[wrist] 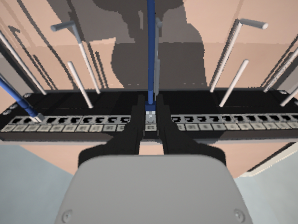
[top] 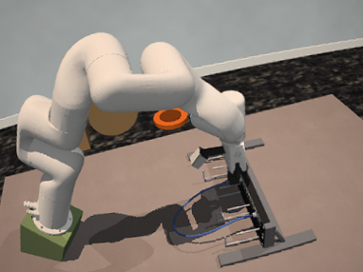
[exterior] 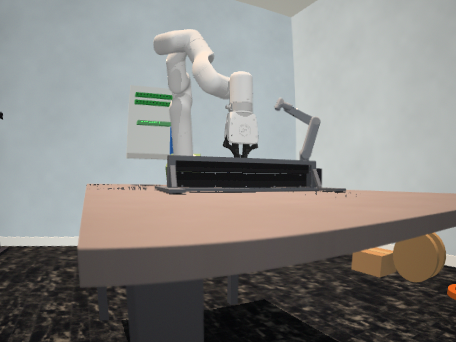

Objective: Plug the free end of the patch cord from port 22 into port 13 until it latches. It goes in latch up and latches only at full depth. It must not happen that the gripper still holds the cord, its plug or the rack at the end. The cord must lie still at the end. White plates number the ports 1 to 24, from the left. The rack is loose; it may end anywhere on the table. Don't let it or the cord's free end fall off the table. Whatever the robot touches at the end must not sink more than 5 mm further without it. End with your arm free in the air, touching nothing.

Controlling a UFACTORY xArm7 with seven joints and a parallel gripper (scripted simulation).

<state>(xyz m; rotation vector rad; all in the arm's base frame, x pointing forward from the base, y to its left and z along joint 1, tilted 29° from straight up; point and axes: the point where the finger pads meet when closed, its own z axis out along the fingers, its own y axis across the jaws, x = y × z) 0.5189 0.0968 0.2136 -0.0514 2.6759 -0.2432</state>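
Now: hand 2 cm short of the cord plug and 1 cm above it.
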